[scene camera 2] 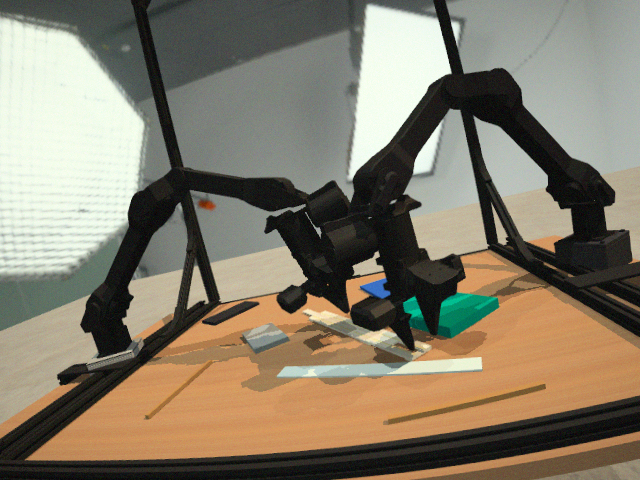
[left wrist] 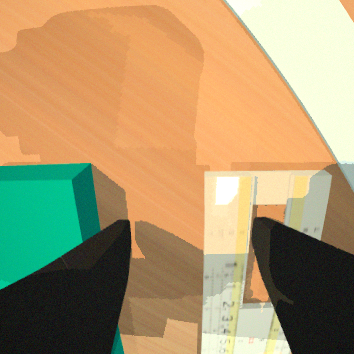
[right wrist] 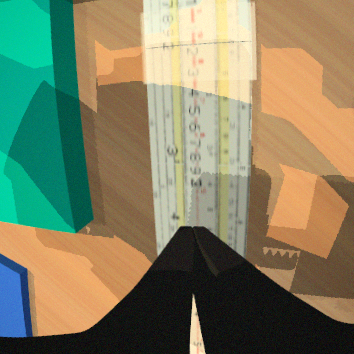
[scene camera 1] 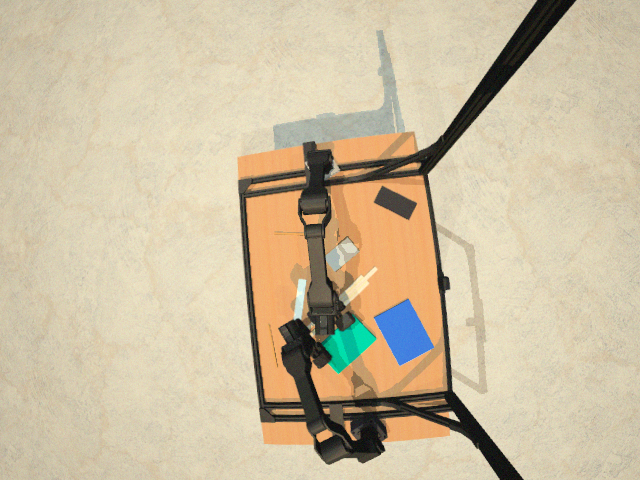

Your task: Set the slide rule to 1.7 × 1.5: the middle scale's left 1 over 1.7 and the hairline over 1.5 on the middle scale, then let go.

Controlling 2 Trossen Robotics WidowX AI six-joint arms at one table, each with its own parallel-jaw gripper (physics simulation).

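Note:
The slide rule (scene camera 1: 354,291) (scene camera 2: 356,333) (left wrist: 215,287) (right wrist: 240,150) lies flat and slanting on the table. Its middle slide (scene camera 1: 372,273) (scene camera 2: 309,313) (right wrist: 194,150) sticks out at the far end from the left gripper, leaving an open slot at the near end. The clear cursor (right wrist: 150,65) has its hairline near a 2 on the slide in the right wrist view; exact readings are unclear. My left gripper (scene camera 2: 422,341) (left wrist: 191,230) is part open and empty, one finger over the slot, the other by the green block. My right gripper (right wrist: 190,237) is shut, empty, its tips over the rule.
A green block (scene camera 1: 356,338) (scene camera 2: 460,315) (left wrist: 40,215) (right wrist: 25,100) lies beside the rule. A blue slab (scene camera 1: 404,332) (right wrist: 12,300), a grey block (scene camera 1: 336,258) (scene camera 2: 265,338), a black block (scene camera 1: 394,202) (scene camera 2: 231,313), a pale strip (scene camera 1: 299,299) (scene camera 2: 382,368) (left wrist: 305,65) and two thin sticks lie around. The grippers are close together.

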